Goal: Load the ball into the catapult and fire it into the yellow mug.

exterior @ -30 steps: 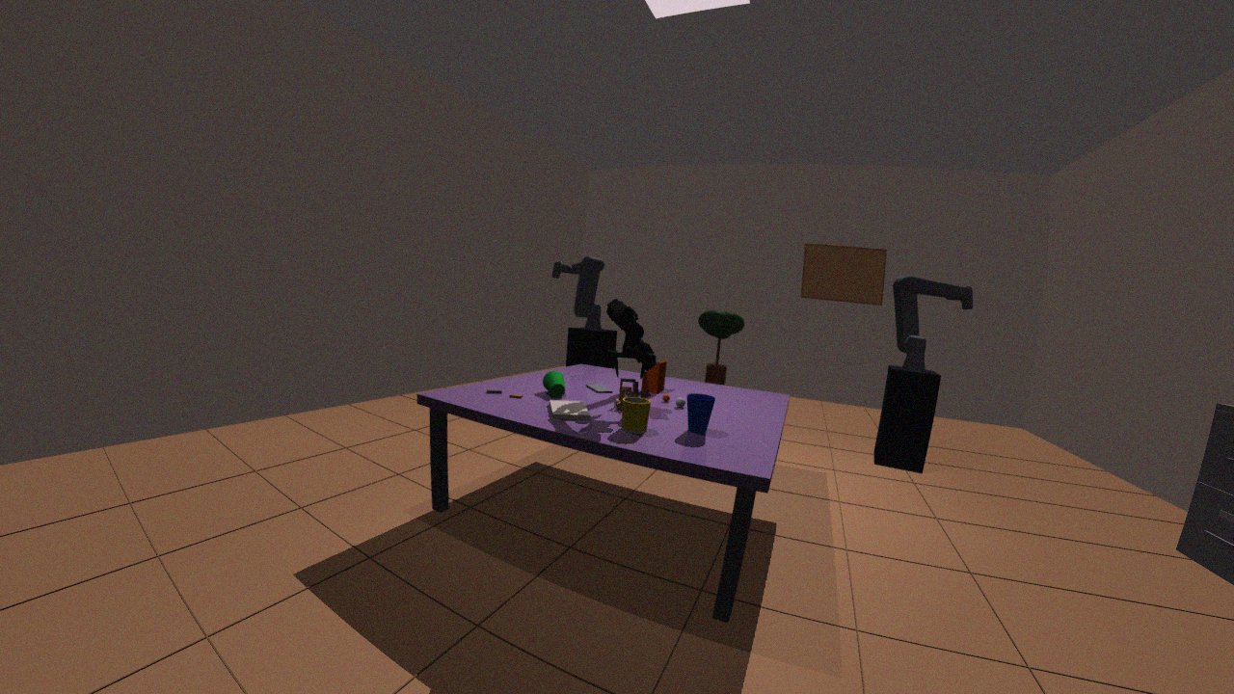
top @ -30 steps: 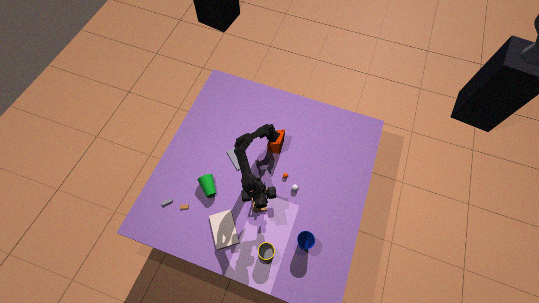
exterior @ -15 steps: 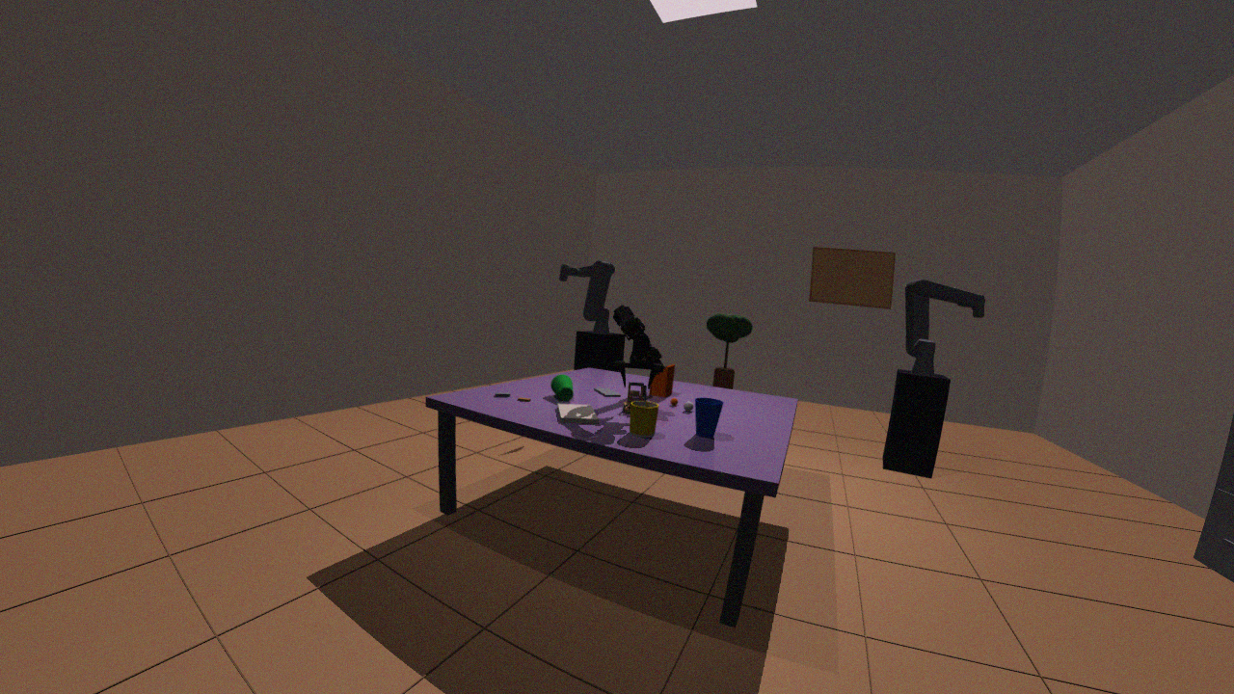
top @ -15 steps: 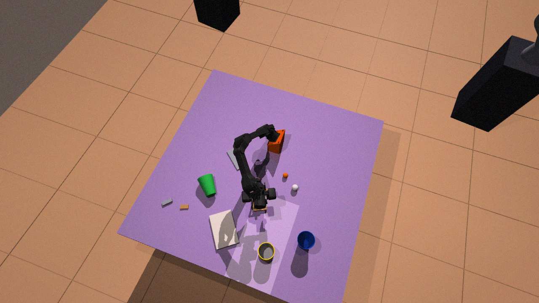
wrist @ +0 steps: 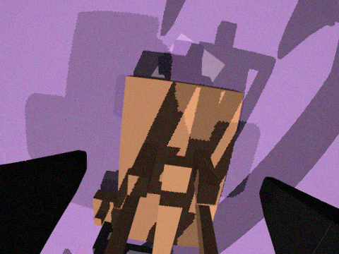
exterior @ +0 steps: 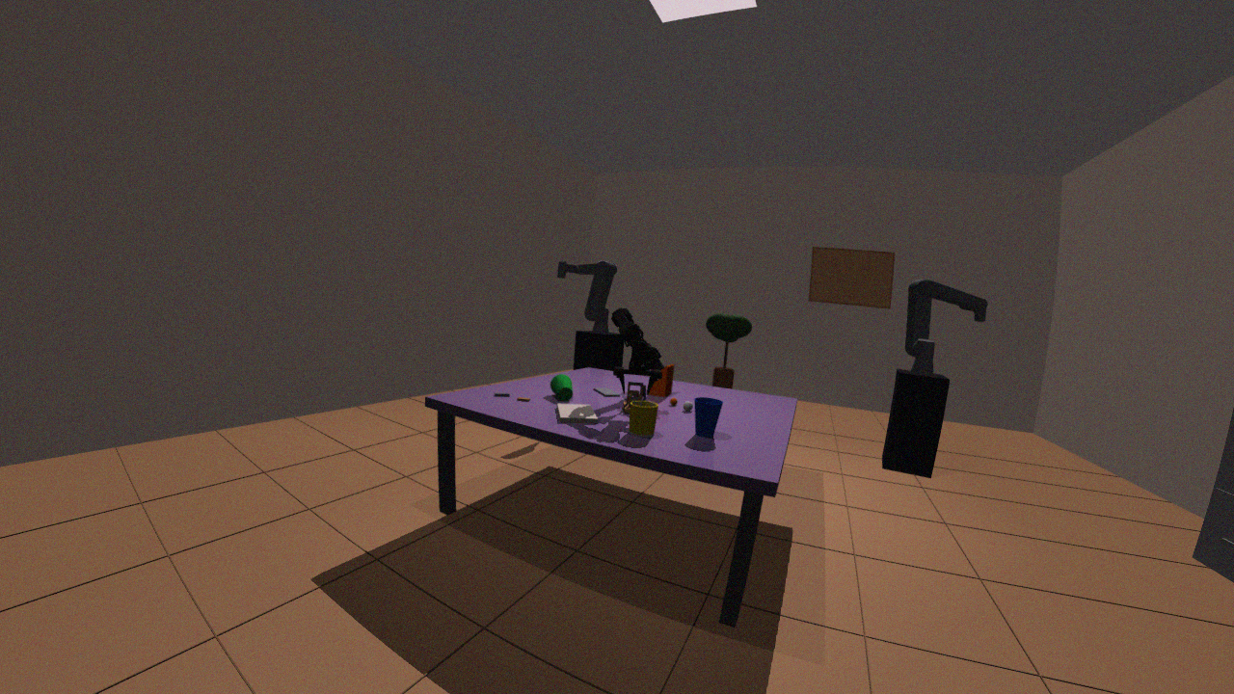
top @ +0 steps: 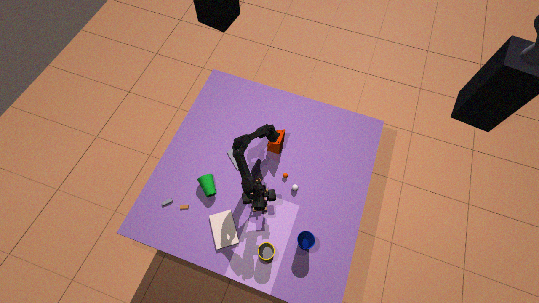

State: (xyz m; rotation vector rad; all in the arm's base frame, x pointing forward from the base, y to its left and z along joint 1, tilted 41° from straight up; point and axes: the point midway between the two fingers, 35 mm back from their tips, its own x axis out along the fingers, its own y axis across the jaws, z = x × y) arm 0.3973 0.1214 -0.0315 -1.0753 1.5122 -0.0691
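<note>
Now: gripper tip 240 mm past the orange ball, 50 mm to the right of it and 50 mm above it. Also, from my gripper tip: white ball: 190 mm behind, 140 mm to the left, 50 mm below; then tan wooden catapult: 60 mm behind, 30 mm to the right, 20 mm below; then white slab: 230 mm ahead, 110 mm to the right, 60 mm below.
</note>
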